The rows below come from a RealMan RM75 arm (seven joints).
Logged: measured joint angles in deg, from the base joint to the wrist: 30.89, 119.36, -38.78, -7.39, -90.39, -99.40, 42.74; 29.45, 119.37, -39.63, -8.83, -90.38, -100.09, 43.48; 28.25, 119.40, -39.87, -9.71, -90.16, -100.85, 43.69; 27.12, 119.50, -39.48, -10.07, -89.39, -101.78, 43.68; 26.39, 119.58, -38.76, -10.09, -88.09, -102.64, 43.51; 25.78, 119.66, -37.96, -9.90, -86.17, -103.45, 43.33; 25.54, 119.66, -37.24, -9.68, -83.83, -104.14, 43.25; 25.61, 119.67, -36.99, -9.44, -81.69, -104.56, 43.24; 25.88, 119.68, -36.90, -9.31, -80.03, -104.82, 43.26; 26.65, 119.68, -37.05, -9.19, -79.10, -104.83, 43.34; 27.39, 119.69, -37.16, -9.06, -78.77, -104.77, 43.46; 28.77, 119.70, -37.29, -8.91, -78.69, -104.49, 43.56; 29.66, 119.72, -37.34, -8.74, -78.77, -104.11, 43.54; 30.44, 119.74, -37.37, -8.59, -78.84, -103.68, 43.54; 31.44, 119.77, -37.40, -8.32, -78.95, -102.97, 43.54
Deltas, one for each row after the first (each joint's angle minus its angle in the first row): -1.44, 0.01, -0.85, -1.44, 0.01, -0.69, 0.74; -2.64, 0.04, -1.09, -2.32, 0.23, -1.45, 0.95; -3.77, 0.14, -0.70, -2.68, 1.00, -2.38, 0.94; -4.50, 0.22, 0.02, -2.70, 2.30, -3.24, 0.77; -5.11, 0.30, 0.82, -2.51, 4.22, -4.05, 0.59; -5.35, 0.30, 1.54, -2.29, 6.56, -4.74, 0.51; -5.28, 0.31, 1.79, -2.05, 8.70, -5.16, 0.50; -5.01, 0.32, 1.88, -1.92, 10.36, -5.42, 0.52; -4.24, 0.32, 1.73, -1.80, 11.29, -5.43, 0.60; -3.50, 0.33, 1.62, -1.67, 11.62, -5.37, 0.72; -2.12, 0.34, 1.49, -1.52, 11.70, -5.09, 0.82; -1.23, 0.36, 1.44, -1.35, 11.62, -4.71, 0.80; -0.45, 0.38, 1.41, -1.20, 11.55, -4.28, 0.80; 0.55, 0.41, 1.38, -0.93, 11.44, -3.57, 0.80
